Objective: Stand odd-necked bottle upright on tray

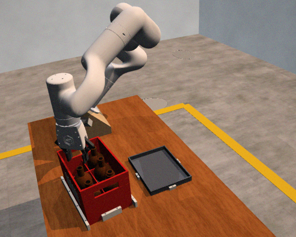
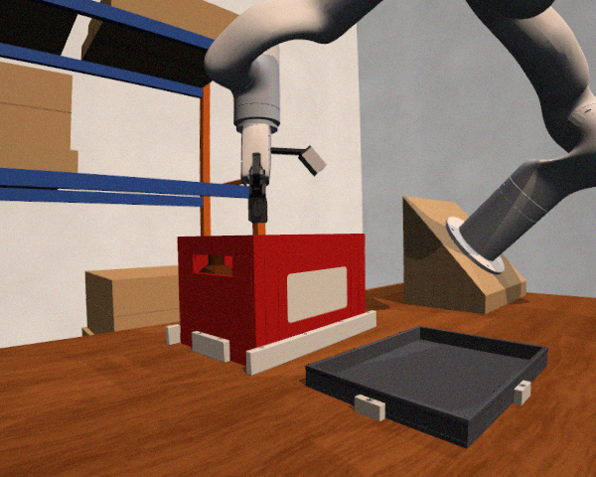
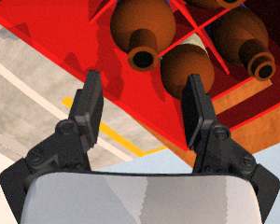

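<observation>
The red crate is 4 cm to the left of my hand and 13 cm below it. From my hand the other things lie so: dark grey tray (3 cm ahead, 33 cm to the left, 20 cm below); then brown bottle (9 cm ahead, 13 cm below).
</observation>
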